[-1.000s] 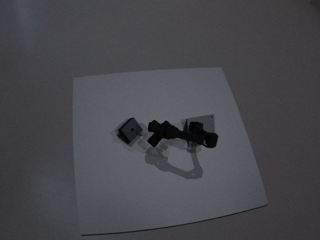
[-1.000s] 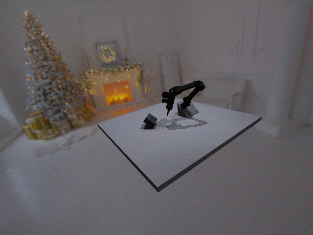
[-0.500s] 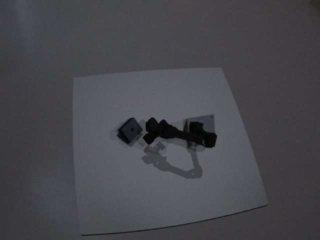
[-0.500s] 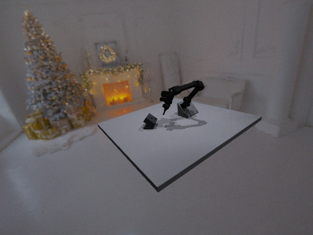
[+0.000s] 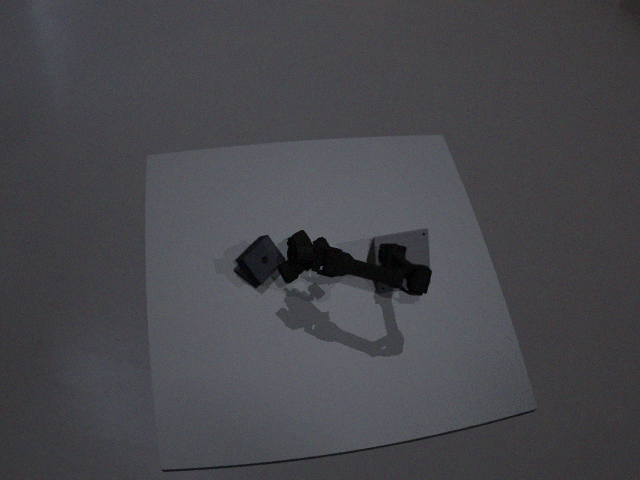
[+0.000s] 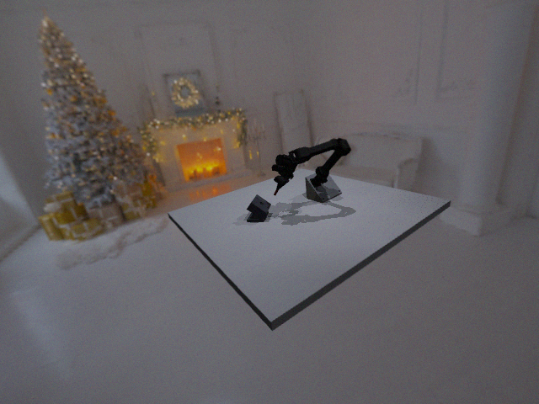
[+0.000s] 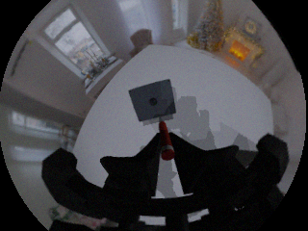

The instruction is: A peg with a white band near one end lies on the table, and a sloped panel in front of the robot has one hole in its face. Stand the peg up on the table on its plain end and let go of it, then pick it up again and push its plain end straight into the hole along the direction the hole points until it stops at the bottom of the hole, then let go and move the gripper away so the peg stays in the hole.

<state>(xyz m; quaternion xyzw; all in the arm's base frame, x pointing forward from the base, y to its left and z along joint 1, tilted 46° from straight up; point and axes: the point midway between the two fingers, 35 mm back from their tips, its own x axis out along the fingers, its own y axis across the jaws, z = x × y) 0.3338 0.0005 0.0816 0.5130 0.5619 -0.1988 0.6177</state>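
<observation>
My gripper tip is 100 mm above the dark sloped panel, 90 mm short of it and 80 mm to the left of it. The rest, counted from my gripper tip: red peg: 10 mm to the left, 10 mm behind, 10 mm above.
</observation>
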